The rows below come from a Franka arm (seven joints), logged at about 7 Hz.
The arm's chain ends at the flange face. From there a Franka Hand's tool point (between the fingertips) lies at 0.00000 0.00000 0.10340 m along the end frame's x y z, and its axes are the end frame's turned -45 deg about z.
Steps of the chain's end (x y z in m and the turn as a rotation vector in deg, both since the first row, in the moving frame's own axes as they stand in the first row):
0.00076, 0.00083, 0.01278, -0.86, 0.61, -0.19
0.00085, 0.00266, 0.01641, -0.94, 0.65, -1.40
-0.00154, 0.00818, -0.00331, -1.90, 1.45, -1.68
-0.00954, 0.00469, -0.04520, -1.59, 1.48, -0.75
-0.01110, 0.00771, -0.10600, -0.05, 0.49, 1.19
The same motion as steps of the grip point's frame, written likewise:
-0.00037, 0.00300, 0.01276, -1.04, -0.18, -0.19
-0.00163, 0.00452, 0.01639, -1.12, -0.21, -1.40
-0.00738, 0.00898, -0.00340, -2.37, -0.32, -1.68
-0.01018, 0.00049, -0.04527, -2.17, -0.08, -0.75
-0.01275, -0.00170, -0.10600, -0.38, 0.31, 1.19

